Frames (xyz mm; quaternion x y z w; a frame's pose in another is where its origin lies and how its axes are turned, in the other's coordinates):
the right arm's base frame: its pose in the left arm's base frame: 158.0 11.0 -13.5 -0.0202 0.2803 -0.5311 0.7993
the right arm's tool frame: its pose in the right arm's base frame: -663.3 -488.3 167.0 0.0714 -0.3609 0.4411 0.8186
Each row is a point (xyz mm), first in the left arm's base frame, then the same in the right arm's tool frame.
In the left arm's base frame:
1: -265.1 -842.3 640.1
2: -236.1 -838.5 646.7
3: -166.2 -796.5 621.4
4: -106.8 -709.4 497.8
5: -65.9 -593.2 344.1
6: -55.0 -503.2 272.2
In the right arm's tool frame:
1: 315.6 -1129.2 -31.1
2: 344.2 -1120.2 -29.3
3: 399.5 -1064.5 -63.0
4: 418.7 -963.0 -188.4
5: 409.3 -835.4 -338.1
6: 390.4 -742.3 -404.2

